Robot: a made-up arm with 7 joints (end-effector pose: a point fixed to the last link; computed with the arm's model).
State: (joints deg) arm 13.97 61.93 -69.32 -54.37 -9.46 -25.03 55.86
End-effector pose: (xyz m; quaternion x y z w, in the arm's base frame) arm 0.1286 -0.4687 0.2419 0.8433 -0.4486 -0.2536 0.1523
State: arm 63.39 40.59 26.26 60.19 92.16 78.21 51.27
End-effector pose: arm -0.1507 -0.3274 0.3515 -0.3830 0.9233 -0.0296 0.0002
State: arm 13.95 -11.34 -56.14 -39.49 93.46 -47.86 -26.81
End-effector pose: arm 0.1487 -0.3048 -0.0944 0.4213 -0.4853 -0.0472 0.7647
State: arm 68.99 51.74 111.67 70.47 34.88 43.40 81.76
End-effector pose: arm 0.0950 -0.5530 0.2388 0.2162 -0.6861 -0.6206 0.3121
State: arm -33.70 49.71 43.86 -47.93 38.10 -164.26 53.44
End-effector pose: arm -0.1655 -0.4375 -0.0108 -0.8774 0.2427 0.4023 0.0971
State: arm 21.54 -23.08 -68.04 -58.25 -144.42 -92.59 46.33
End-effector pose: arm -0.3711 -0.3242 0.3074 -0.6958 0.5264 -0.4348 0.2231
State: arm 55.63 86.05 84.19 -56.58 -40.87 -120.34 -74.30
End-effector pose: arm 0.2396 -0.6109 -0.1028 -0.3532 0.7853 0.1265 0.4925
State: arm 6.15 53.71 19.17 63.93 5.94 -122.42 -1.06
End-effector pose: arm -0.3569 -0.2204 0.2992 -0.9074 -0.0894 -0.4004 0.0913
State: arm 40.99 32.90 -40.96 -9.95 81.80 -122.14 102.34
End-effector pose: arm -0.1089 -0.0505 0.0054 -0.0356 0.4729 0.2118 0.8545
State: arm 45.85 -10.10 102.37 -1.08 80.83 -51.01 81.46
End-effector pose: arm -0.3353 -0.5814 0.1251 -0.1173 -0.1665 -0.9422 0.2660
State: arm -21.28 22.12 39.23 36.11 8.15 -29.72 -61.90
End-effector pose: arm -0.2962 -0.4061 0.4292 0.0330 0.8509 -0.4524 0.2649
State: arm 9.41 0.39 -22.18 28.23 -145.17 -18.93 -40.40
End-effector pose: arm -0.0393 -0.4656 -0.0832 0.1342 0.1991 0.3324 0.9120
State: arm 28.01 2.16 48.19 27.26 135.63 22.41 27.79
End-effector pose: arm 0.0964 -0.4383 0.0846 -0.2546 -0.4487 0.0831 0.8526
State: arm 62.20 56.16 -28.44 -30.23 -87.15 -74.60 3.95
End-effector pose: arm 0.2724 -0.5784 0.0301 -0.6318 0.1073 0.2662 0.7200
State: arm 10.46 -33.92 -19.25 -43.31 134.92 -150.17 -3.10
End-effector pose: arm -0.2354 -0.0723 -0.0912 0.0228 -0.0958 -0.9948 0.0260
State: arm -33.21 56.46 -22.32 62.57 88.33 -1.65 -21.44
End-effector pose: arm -0.1812 0.0215 0.3484 -0.3251 0.6826 -0.6541 0.0230
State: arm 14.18 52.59 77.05 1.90 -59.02 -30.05 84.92
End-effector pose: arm -0.4575 -0.5441 -0.0274 -0.3845 0.6875 0.5363 0.3031
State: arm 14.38 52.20 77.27 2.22 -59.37 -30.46 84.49
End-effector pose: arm -0.4585 -0.5436 -0.0240 -0.3846 0.6929 0.5296 0.3027
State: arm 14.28 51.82 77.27 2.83 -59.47 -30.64 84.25
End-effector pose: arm -0.4595 -0.5429 -0.0214 -0.3866 0.6962 0.5236 0.3027
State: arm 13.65 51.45 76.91 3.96 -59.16 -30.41 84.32
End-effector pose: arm -0.4608 -0.5414 -0.0198 -0.3919 0.6964 0.5189 0.3036
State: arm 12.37 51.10 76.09 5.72 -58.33 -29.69 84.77
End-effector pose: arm -0.4624 -0.5392 -0.0194 -0.4011 0.6929 0.5157 0.3051
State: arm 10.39 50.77 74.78 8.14 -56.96 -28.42 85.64
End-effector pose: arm -0.4641 -0.5358 -0.0198 -0.4142 0.6856 0.5140 0.3068
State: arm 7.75 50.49 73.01 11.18 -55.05 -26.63 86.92
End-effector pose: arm -0.4656 -0.5312 -0.0203 -0.4312 0.6750 0.5137 0.3075
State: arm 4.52 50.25 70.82 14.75 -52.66 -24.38 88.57
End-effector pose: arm -0.4669 -0.5253 -0.0198 -0.4511 0.6622 0.5141 0.3060
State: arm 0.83 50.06 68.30 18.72 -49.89 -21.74 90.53
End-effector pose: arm -0.4679 -0.5177 -0.0176 -0.4728 0.6484 0.5150 0.3015
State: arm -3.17 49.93 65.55 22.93 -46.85 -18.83 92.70
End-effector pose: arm -0.4687 -0.5086 -0.0130 -0.4949 0.6348 0.5158 0.2935
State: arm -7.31 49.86 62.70 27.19 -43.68 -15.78 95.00
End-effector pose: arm -0.4693 -0.4977 -0.0061 -0.5157 0.6225 0.5167 0.2821
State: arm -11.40 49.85 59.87 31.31 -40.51 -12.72 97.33
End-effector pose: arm -0.4700 -0.4854 0.0028 -0.5341 0.6123 0.5177 0.2681
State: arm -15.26 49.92 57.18 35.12 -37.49 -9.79 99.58
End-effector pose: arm -0.4706 -0.4726 0.0125 -0.5496 0.6042 0.5188 0.2527
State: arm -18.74 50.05 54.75 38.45 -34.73 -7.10 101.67
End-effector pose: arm -0.4713 -0.4596 0.0222 -0.5614 0.5981 0.5203 0.2375
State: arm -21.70 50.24 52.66 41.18 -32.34 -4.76 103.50
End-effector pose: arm -0.4719 -0.4477 0.0307 -0.5699 0.5936 0.5223 0.2240
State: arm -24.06 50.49 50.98 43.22 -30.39 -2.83 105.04
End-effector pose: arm -0.4725 -0.4377 0.0372 -0.5756 0.5899 0.5247 0.2131
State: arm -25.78 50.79 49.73 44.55 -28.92 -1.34 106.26
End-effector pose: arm -0.4729 -0.4304 0.0412 -0.5792 0.5864 0.5277 0.2055
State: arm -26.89 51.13 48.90 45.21 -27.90 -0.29 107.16
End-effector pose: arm -0.4732 -0.4260 0.0425 -0.5811 0.5829 0.5310 0.2012
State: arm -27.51 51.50 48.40 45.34 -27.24 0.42 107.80
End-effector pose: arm -0.4734 -0.4240 0.0418 -0.5821 0.5791 0.5347 0.1997
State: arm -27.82 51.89 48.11 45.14 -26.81 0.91 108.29
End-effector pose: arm -0.4733 -0.4237 0.0396 -0.5825 0.5750 0.5387 0.1999
